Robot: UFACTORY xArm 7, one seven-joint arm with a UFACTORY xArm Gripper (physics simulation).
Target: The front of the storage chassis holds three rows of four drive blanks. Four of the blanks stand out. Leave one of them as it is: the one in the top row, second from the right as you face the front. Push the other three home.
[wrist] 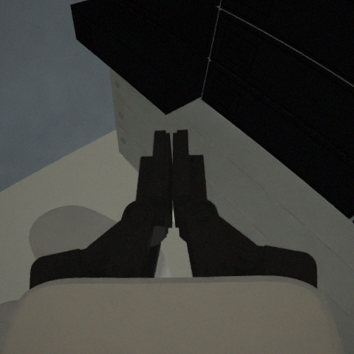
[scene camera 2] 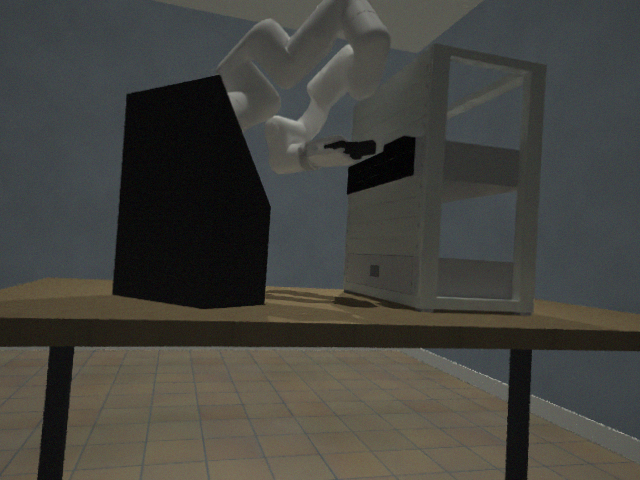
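Seen in the pictures: gripper, between the fingertips: (scene camera 2: pixel 374 146); arm's base, origin of its link: (scene camera 2: pixel 185 142).
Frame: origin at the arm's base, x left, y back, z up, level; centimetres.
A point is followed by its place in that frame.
The storage chassis (scene camera 2: pixel 379 167) {x 27.6, y -41.9, z 1.9 cm} (wrist: pixel 295 130) has a near-black front in the pale rack. In the scene view, a dark blank (scene camera 2: pixel 401 146) {x 9.4, y -45.9, z 3.4 cm} stands out at the upper right of this front. In the wrist view, a dark block (wrist: pixel 135 55) projects at the upper left, with thin pale seams to its right. The other blanks are too dark to tell apart, and how far each stands out cannot be told. My gripper (scene camera 2: pixel 374 147) {x 20.3, y -40.2, z 5.6 cm} (wrist: pixel 172 149) is shut and empty. In the scene view it is level with the chassis's upper part; in the wrist view its tips show below the projecting block.
The pale rack (scene camera 2: pixel 433 206) {x 7.9, y -53.5, z -9.8 cm} stands on the wooden table (scene camera 2: pixel 310 333) {x -22.1, y -30.9, z -34.5 cm}, with pale panels above and below the chassis. A large black slanted cabinet (scene camera 2: pixel 191 206) {x -11.9, y -6.4, z -14.4 cm} stands on the table at the left. The white arm reaches between them from behind the cabinet.
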